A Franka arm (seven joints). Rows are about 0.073 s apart.
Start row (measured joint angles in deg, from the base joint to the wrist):
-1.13, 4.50, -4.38, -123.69, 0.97, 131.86, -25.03
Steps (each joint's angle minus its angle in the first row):
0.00, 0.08, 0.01, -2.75, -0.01, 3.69, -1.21
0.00, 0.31, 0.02, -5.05, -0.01, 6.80, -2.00
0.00, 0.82, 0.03, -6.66, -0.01, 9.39, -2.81
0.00, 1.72, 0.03, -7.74, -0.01, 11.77, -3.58
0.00, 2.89, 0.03, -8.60, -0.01, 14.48, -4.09
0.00, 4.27, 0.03, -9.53, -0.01, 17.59, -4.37
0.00, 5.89, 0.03, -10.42, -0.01, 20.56, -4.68
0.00, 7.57, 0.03, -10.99, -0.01, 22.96, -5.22
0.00, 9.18, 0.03, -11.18, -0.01, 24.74, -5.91
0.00, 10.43, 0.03, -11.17, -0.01, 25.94, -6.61
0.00, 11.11, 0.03, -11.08, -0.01, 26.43, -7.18
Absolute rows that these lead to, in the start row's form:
-1.13, 4.58, -4.37, -126.44, 0.96, 135.55, -26.24
-1.13, 4.81, -4.36, -128.74, 0.96, 138.66, -27.03
-1.13, 5.32, -4.35, -130.35, 0.96, 141.25, -27.84
-1.13, 6.22, -4.35, -131.43, 0.96, 143.63, -28.61
-1.13, 7.39, -4.35, -132.29, 0.96, 146.34, -29.12
-1.13, 8.77, -4.35, -133.22, 0.96, 149.45, -29.40
-1.13, 10.39, -4.35, -134.11, 0.96, 152.42, -29.71
-1.13, 12.07, -4.35, -134.68, 0.96, 154.82, -30.25
-1.13, 13.68, -4.35, -134.87, 0.96, 156.60, -30.94
-1.13, 14.93, -4.35, -134.86, 0.96, 157.80, -31.64
-1.13, 15.61, -4.35, -134.77, 0.96, 158.29, -32.21

